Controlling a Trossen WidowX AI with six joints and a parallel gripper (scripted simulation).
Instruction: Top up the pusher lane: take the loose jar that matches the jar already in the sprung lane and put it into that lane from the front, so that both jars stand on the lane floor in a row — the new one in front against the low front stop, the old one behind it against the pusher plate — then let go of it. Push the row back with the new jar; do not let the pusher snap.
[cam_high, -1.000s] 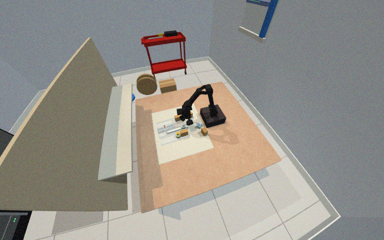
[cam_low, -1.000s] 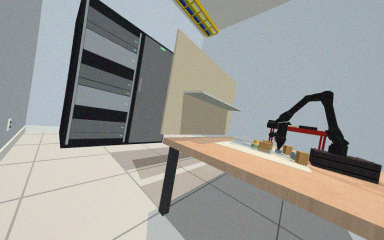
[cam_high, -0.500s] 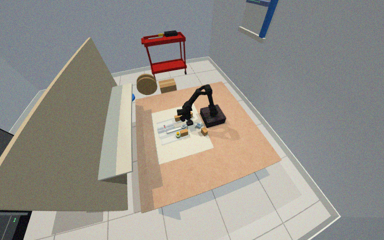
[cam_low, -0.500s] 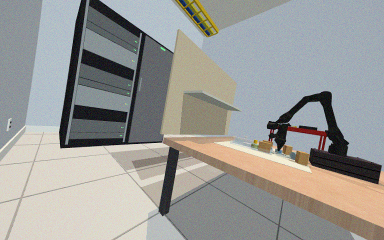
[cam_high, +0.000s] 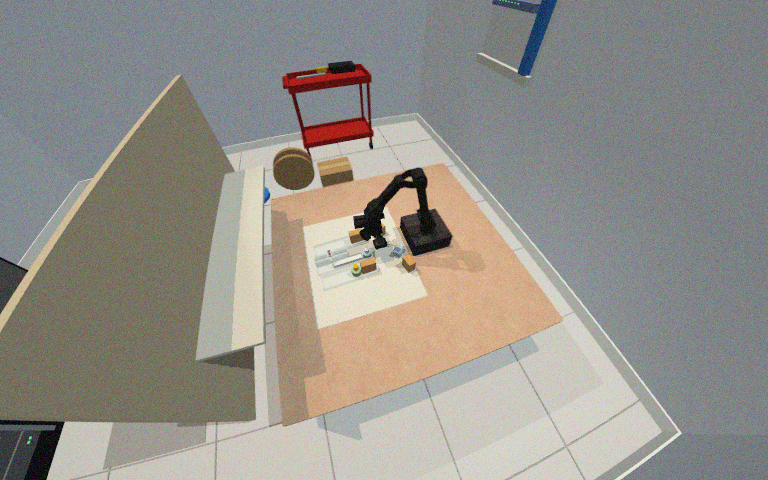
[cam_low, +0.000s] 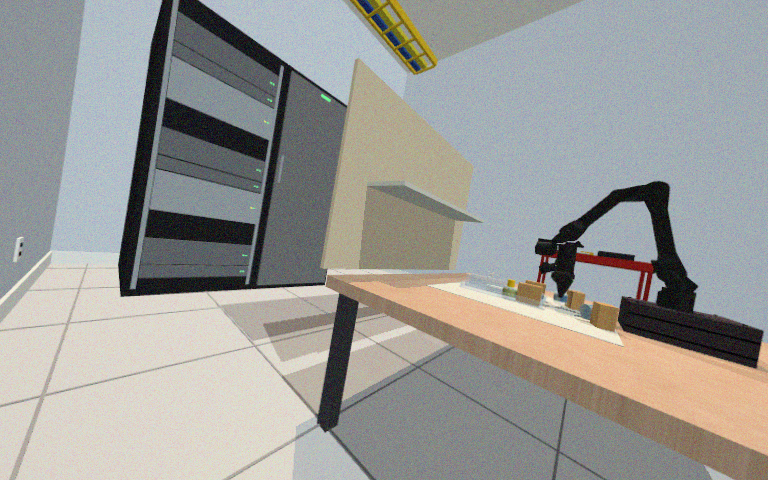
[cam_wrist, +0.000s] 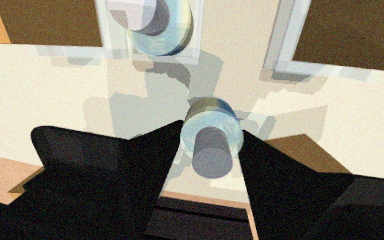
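The bluish jar lies 11 cm behind my gripper tip, 5 cm to the left of it and 2 cm below it. Round my gripper tip: lane: 21 cm ahead, 8 cm to the left, 2 cm below.
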